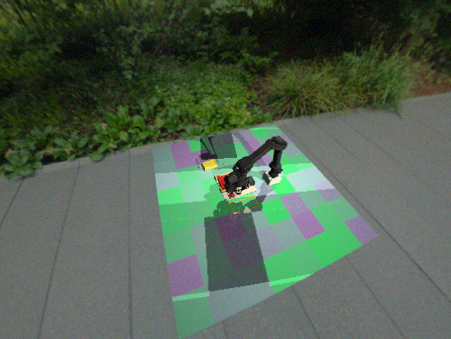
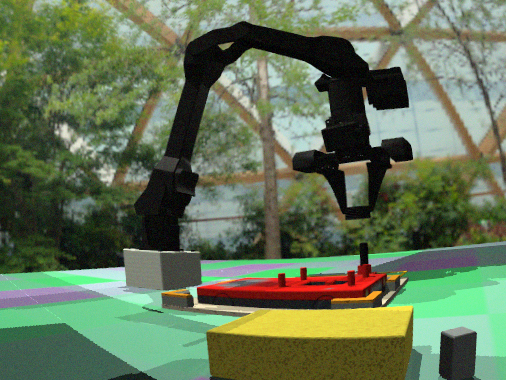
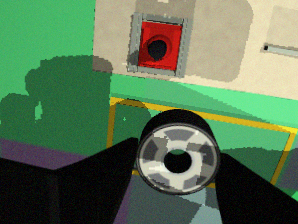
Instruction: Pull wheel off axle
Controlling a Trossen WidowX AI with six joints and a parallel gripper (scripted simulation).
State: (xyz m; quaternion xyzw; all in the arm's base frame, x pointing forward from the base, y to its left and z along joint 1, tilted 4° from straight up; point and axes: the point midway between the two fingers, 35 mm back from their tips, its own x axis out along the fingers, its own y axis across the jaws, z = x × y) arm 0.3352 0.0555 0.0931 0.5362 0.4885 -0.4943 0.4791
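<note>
My gripper tip is 2 cm short of the upright axle, 4 cm to the left of it and 7 cm above it. The rest, counted from my gripper tip: yellow block 6 cm ahead, 37 cm to the right, 9 cm below; wheel right at my gripper tip.
</note>
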